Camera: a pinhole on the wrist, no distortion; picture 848 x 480 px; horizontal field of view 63.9 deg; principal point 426.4 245.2 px. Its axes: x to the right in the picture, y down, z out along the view. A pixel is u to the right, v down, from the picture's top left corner.
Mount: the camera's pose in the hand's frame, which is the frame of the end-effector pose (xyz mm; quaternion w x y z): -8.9 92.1 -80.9 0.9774 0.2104 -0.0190 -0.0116
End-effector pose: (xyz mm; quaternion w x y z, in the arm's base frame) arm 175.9 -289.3 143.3 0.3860 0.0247 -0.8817 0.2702
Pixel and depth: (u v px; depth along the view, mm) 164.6 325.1 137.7
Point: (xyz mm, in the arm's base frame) 177.1 -280.7 45.3
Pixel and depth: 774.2 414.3 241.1
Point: -20.5 -317.4 103.1
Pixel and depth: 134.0 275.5 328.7
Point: 150.2 -446.8 -81.1
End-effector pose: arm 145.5 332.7 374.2 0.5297 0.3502 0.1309 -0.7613
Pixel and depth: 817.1 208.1 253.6
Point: 36.1 169.5 392.0
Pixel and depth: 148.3 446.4 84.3
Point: 225.5 330.2 423.0
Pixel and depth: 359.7 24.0 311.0
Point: -21.1 331.5 503.7
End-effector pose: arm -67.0 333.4 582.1 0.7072 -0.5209 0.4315 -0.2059
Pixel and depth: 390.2 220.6 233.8
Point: 23.5 424.0 615.7
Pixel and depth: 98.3 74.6 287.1
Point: -19.5 501.6 737.8
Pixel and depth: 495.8 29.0 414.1
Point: 172.9 384.8 779.5
